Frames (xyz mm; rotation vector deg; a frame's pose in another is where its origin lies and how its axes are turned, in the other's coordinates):
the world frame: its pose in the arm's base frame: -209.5 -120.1 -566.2 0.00 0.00 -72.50
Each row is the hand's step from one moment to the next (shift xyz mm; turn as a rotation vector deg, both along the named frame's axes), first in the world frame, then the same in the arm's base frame.
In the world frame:
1: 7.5 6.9 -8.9 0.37 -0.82 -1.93
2: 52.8 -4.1 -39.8 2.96 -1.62 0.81
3: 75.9 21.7 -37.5 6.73 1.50 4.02
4: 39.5 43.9 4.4 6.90 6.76 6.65
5: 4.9 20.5 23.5 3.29 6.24 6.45
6: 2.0 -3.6 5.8 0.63 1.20 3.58
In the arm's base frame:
1: 8.8 -5.1 -8.9 -0.67 -0.60 -1.93
2: 12.0 -51.6 -39.8 -0.65 -3.31 0.81
3: 43.5 -65.9 -37.5 3.45 -5.97 4.02
4: 53.7 -24.5 4.4 8.52 -4.55 6.65
5: 21.0 1.5 23.5 6.94 -1.26 6.45
6: -2.8 -3.0 5.8 1.33 -0.24 3.58

